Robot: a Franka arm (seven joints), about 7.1 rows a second.
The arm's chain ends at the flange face. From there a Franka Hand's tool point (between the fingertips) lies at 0.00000 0.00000 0.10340 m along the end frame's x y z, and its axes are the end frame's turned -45 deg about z.
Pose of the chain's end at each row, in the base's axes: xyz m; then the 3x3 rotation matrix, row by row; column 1 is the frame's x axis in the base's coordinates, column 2 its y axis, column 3 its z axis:
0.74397 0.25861 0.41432; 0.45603 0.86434 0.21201; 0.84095 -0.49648 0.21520; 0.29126 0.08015 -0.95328
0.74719 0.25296 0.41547; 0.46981 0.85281 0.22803; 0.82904 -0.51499 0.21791; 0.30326 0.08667 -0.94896
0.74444 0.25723 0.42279; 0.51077 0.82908 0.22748; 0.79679 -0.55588 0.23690; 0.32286 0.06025 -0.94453
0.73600 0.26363 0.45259; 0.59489 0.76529 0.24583; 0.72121 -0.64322 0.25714; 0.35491 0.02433 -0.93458
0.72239 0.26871 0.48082; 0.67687 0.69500 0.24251; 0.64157 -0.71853 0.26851; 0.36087 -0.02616 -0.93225
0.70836 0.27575 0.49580; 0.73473 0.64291 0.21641; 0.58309 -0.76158 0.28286; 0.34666 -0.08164 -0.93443
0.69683 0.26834 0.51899; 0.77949 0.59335 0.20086; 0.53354 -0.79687 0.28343; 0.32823 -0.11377 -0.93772
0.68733 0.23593 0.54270; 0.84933 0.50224 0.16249; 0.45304 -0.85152 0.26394; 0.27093 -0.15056 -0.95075
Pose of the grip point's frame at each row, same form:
0.76589 0.28086 0.31575; -0.28872 0.93364 0.21201; 0.94571 0.24358 0.21520; 0.14928 0.26263 -0.95328
0.77077 0.27549 0.31735; -0.27082 0.93523 0.22803; 0.95037 0.22207 0.21791; 0.15315 0.27572 -0.94896
0.76796 0.28173 0.32513; -0.22508 0.94742 0.22748; 0.95648 0.17035 0.23690; 0.18569 0.27090 -0.94453
0.76142 0.29022 0.35595; -0.12049 0.96179 0.24583; 0.96480 0.05515 0.25714; 0.23376 0.26816 -0.93458
0.74747 0.29647 0.38443; -0.01282 0.97006 0.24251; 0.96174 -0.05442 0.26851; 0.27367 0.23668 -0.93225
0.73074 0.30500 0.39918; 0.06493 0.97414 0.21641; 0.95083 -0.12621 0.28286; 0.30285 0.18740 -0.93443
0.71760 0.29765 0.42203; 0.13162 0.97074 0.20086; 0.94074 -0.18620 0.28343; 0.31254 0.15165 -0.93772
0.70413 0.26322 0.44439; 0.24543 0.95570 0.16249; 0.92246 -0.28177 0.26394; 0.29804 0.08511 -0.95075

